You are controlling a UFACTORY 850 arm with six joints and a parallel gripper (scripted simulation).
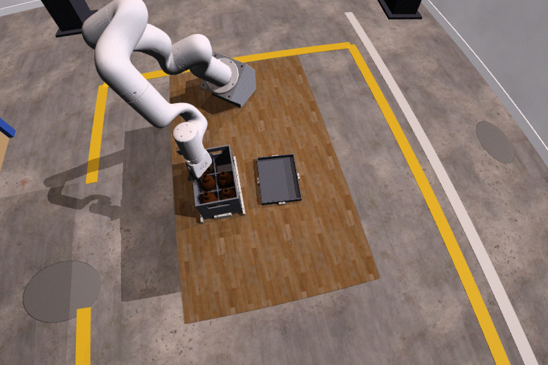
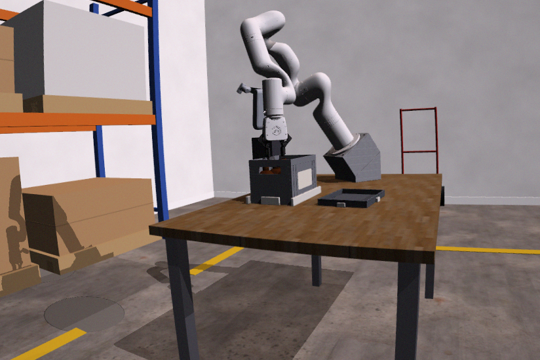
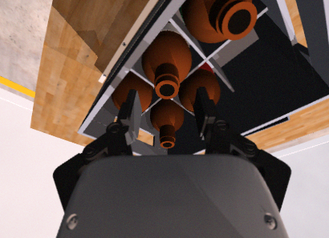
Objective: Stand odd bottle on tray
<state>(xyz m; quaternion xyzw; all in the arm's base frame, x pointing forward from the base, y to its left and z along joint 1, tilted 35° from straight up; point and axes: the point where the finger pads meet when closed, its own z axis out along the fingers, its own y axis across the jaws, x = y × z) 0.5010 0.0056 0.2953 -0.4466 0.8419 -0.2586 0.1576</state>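
The grey divided crate is 11 cm below my hand and 4 cm to the left of it. From my hand the other things lie so: bottle 11 cm below, 9 cm ahead; grey tray 33 cm to the left, 18 cm below, 3 cm behind.
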